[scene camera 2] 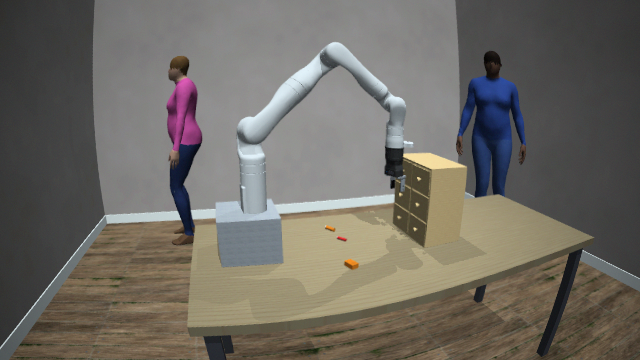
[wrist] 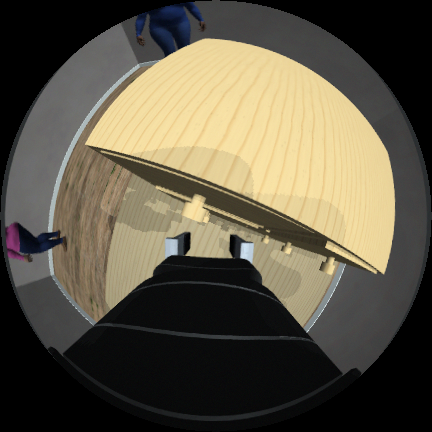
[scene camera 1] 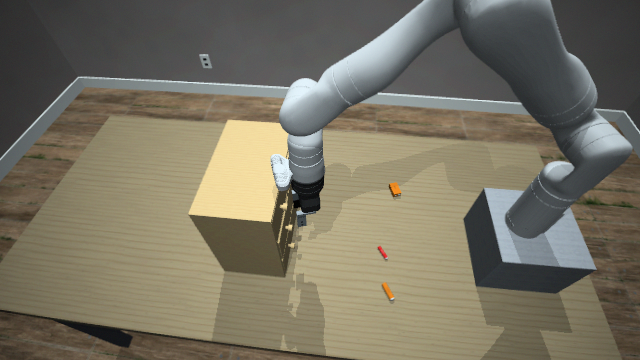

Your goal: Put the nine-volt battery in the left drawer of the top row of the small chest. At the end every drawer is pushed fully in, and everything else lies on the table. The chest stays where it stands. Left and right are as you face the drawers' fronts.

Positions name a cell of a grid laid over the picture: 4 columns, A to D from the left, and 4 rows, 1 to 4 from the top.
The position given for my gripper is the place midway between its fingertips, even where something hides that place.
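Note:
A small wooden chest (scene camera 1: B3), (scene camera 2: C2), (wrist: C2) is there for me to see. So is my own gripper (scene camera 1: B3), (wrist: B3).

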